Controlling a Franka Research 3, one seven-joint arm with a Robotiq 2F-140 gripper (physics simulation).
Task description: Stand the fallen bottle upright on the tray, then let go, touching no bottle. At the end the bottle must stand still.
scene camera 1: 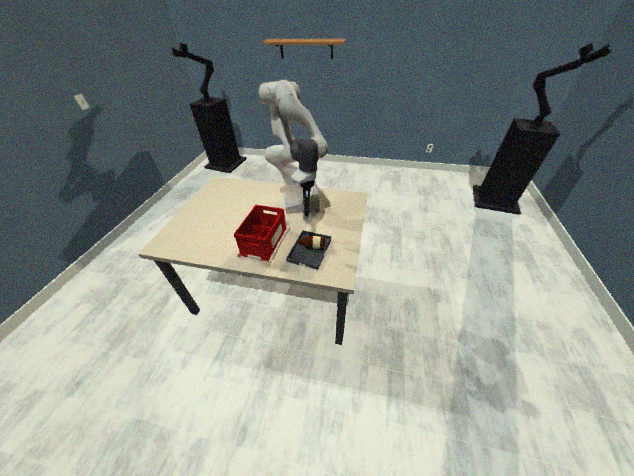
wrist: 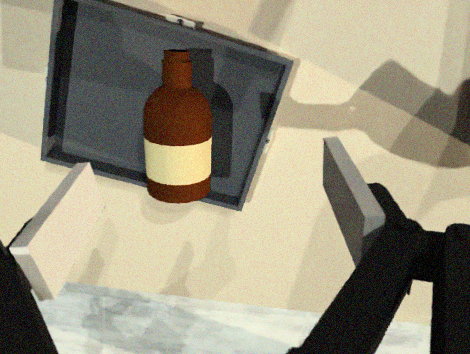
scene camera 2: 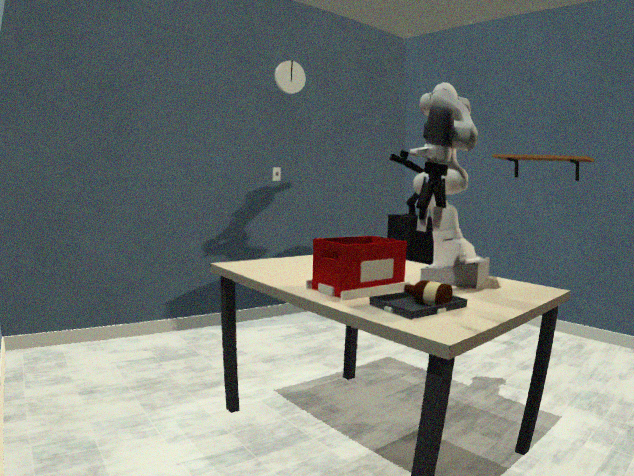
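The brown bottle (scene camera 1: 317, 242) (scene camera 2: 433, 293) (wrist: 177, 120) with a cream label lies on its side on the dark grey tray (scene camera 1: 306, 257) (scene camera 2: 407, 308) (wrist: 102, 112). Its neck points toward the crate side. In the wrist view its base overlaps the tray's near rim; whether it rests on that rim I cannot tell. My gripper (scene camera 1: 306, 212) (scene camera 2: 431, 211) (wrist: 207, 173) is open, with nothing between the fingers. It hangs above the table, on the robot-base side of the tray, apart from the bottle. In the wrist view the bottle shows ahead of the fingers, left of their middle.
A red crate (scene camera 1: 249, 246) (scene camera 2: 332, 266) stands on the table (scene camera 1: 199, 230) (scene camera 2: 271, 266) close beside the tray. The robot's base is at the back of the table. Two black pedestals (scene camera 1: 217, 133) (scene camera 1: 519, 161) with thin arms stand beyond the table.
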